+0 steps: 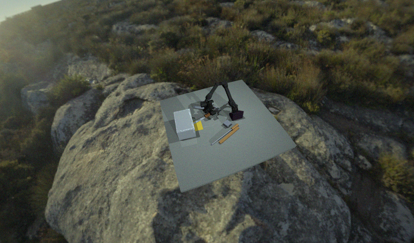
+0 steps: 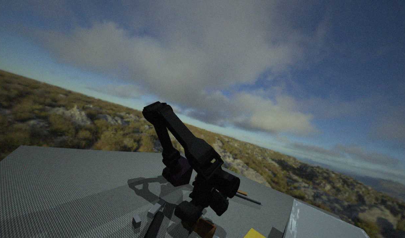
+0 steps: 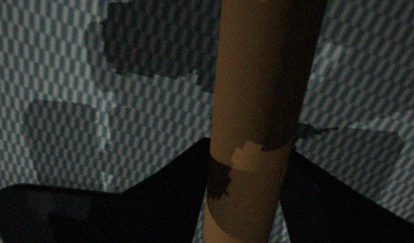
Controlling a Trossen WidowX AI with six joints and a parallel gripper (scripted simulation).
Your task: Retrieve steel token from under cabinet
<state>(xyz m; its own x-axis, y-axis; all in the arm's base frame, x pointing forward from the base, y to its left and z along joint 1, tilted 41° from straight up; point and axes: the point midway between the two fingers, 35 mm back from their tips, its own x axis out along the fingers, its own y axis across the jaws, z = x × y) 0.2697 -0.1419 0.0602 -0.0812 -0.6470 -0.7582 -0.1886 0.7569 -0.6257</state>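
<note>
Right now my gripper tip is 120 mm past the grey bar and 60 mm to the left of it. From my gripper tip the other things lie so: grey block: 120 mm behind, 230 mm to the left, 10 mm above; small grey cube: 100 mm behind, 140 mm to the right; wooden stick: 70 mm behind, 370 mm to the left.
</note>
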